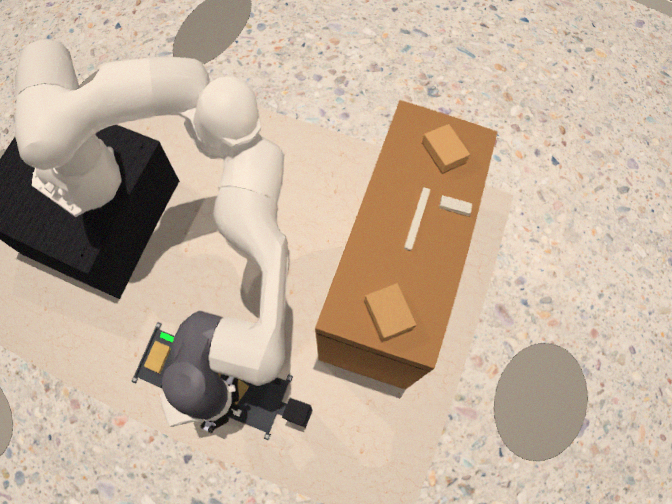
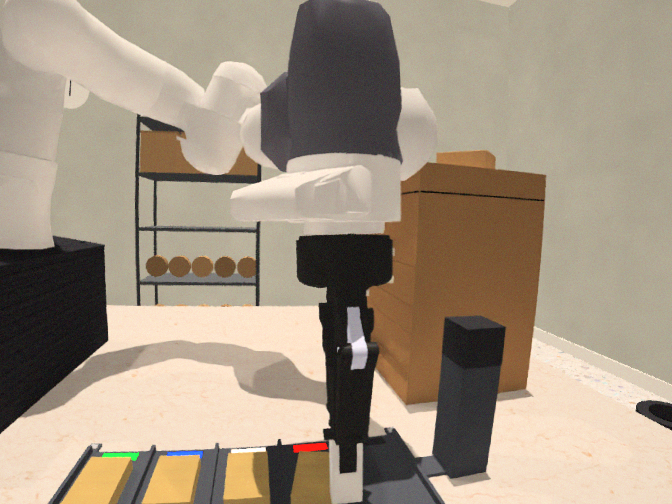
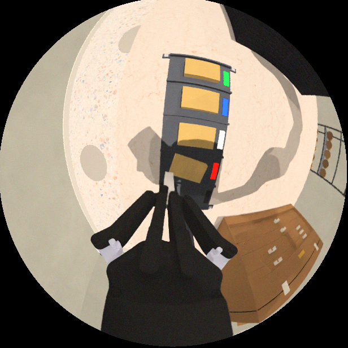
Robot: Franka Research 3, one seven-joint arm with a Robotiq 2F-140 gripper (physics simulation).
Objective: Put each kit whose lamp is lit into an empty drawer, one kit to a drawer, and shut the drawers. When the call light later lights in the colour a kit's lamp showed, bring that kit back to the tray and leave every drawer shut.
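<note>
Four tan kits lie in the dark tray: one by a green lamp, one by a blue lamp, one by a white lamp, one by a red lamp. The red-lamp kit sits turned askew. My gripper is shut and empty, fingertips low beside that kit; contact is unclear. The drawers of the brown cabinet look shut.
A post with a dark, unlit cap stands beside the tray's end. Two tan boxes and two white bars lie on the cabinet. A shelf rack stands at the back.
</note>
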